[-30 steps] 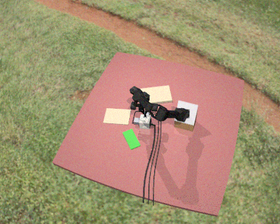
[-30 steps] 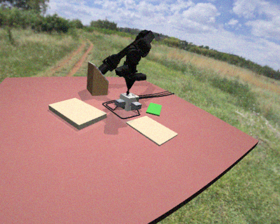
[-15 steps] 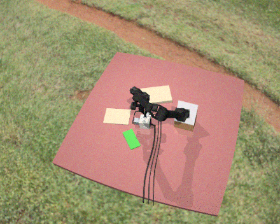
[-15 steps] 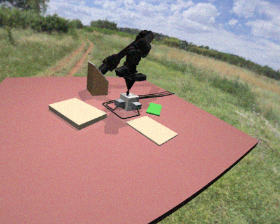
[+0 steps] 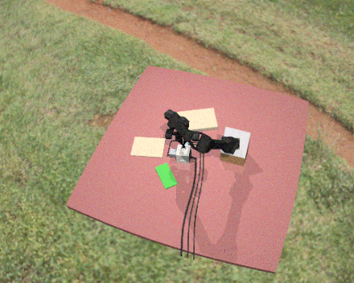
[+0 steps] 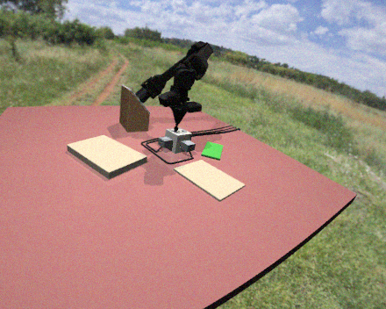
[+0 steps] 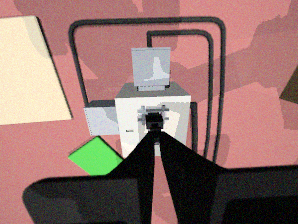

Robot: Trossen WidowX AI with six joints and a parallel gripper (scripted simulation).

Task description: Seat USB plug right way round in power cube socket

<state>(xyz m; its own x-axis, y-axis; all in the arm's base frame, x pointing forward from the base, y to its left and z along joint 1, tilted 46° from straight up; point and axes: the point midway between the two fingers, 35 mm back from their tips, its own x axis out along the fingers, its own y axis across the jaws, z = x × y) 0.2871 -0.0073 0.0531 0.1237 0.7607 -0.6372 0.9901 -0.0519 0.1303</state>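
The usb plug lies 20 mm below my gripper tip. From my gripper tip the other things lie so: thin tan sheet 240 mm ahead, 20 mm to the right, 110 mm below; green block 70 mm ahead, 160 mm to the left, 110 mm below; thick tan slab 30 mm behind, 270 mm to the right, 100 mm below.
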